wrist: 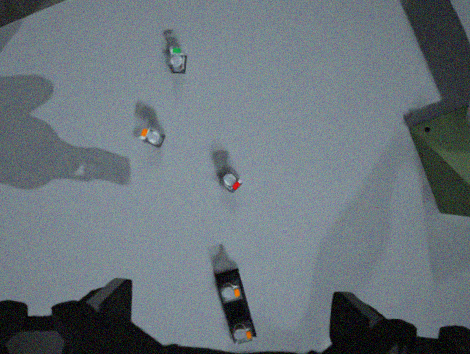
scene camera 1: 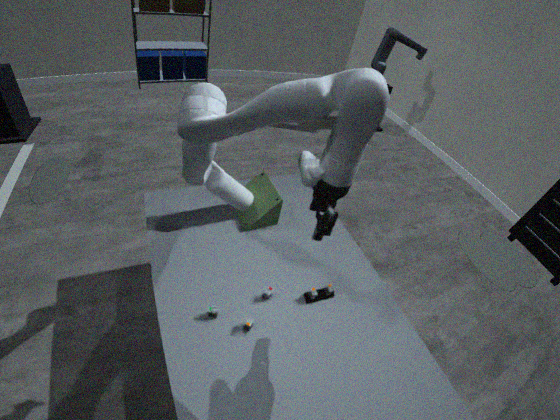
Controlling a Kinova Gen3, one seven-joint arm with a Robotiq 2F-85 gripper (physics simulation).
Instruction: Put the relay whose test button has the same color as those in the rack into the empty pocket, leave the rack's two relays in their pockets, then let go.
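Pixels of known places: gripper, between the fingertips: (wrist: 231, 309) (scene camera 1: 314, 223); arm's base, origin of its link: (scene camera 1: 244, 201).
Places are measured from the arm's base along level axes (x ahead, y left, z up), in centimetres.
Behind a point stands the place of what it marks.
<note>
A black rack (scene camera 1: 320, 297) @(z -3.4, x 47.9, y 14.9 cm) (wrist: 237, 313) @(z -4.2, x 46.8, y 16.4 cm) holds two relays with orange buttons, one (scene camera 1: 313, 292) @(z 0.2, x 46.9, y 11.4 cm) (wrist: 230, 293) @(z 0.2, x 46.6, y 11.8 cm) near one end and one (scene camera 1: 329, 289) @(z 0.1, x 47.4, y 17.6 cm) (wrist: 243, 334) @(z 0.2, x 46.6, y 18.0 cm) at the other; a bare dark stretch lies between them. Three loose relays stand on the mat: an orange-button relay (scene camera 1: 248, 326) @(z -0.5, x 52.4, y -12.7 cm) (wrist: 153, 136) @(z -0.3, x 50.6, y -11.8 cm), a red-button relay (scene camera 1: 267, 294) @(z -0.7, x 43.3, y -3.7 cm) (wrist: 230, 181) @(z -0.3, x 42.2, y -2.9 cm) and a green-button relay (scene camera 1: 212, 313) @(z -1.2, x 45.5, y -22.2 cm) (wrist: 177, 61) @(z -0.3, x 44.6, y -21.0 cm). My gripper (scene camera 1: 325, 231) (wrist: 231, 309) @(z 34.3, x 44.7, y 2.1 cm) is open and empty, high above the mat. In the wrist view the rack shows between the fingertips, far below.
The relays and rack are on a pale mat (scene camera 1: 350, 340) @(z -4.5, x 65.3, y 18.8 cm) (wrist: 310, 90) @(z -4.5, x 26.5, y -12.7 cm). A green slanted block (scene camera 1: 262, 207) @(z 3.8, x 8.4, y 4.8 cm) (wrist: 445, 165) @(z 1.4, x 12.0, y 3.8 cm) stands beside the arm's base. A dark panel (scene camera 1: 102, 320) lies at the left. A shelf unit (scene camera 1: 171, 45) stands at the back, and another arm (scene camera 1: 385, 47) at the right.
</note>
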